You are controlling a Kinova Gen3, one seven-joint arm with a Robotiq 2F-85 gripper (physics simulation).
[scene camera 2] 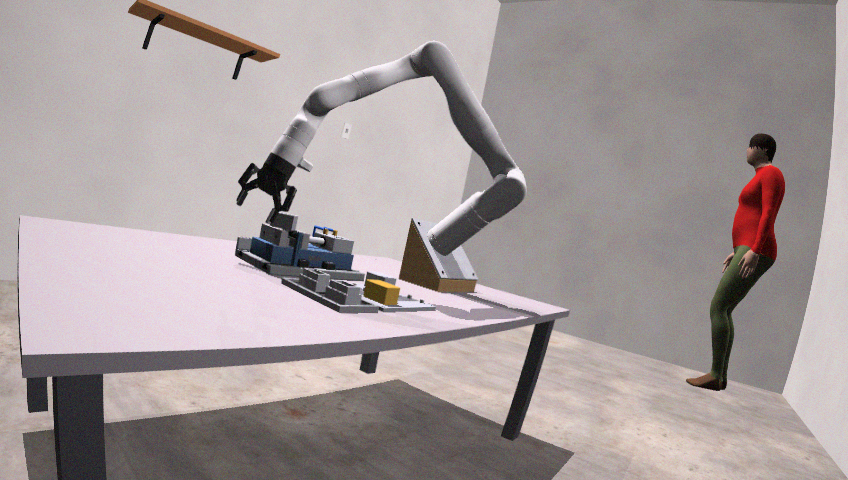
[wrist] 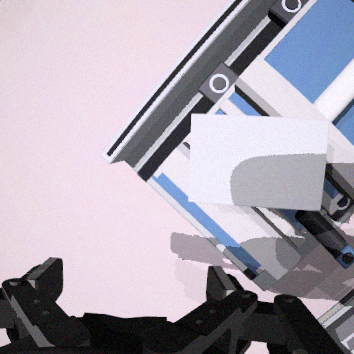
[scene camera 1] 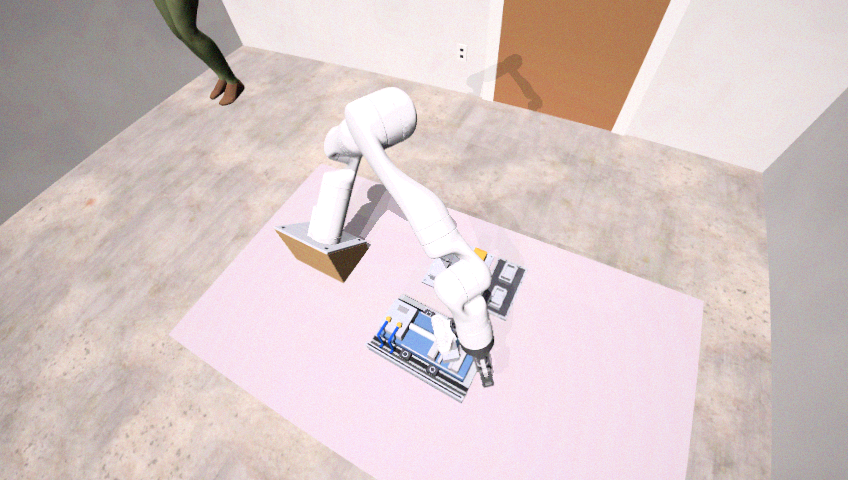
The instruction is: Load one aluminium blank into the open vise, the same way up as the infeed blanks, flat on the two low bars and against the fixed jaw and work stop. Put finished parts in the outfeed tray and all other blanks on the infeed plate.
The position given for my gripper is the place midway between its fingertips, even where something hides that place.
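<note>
My gripper (scene camera 2: 252, 214), visible too in the wrist view (wrist: 134, 278), is open and holds nothing. Also visible: a vise base (wrist: 307, 56) and an outfeed tray (scene camera 2: 319, 297).
</note>
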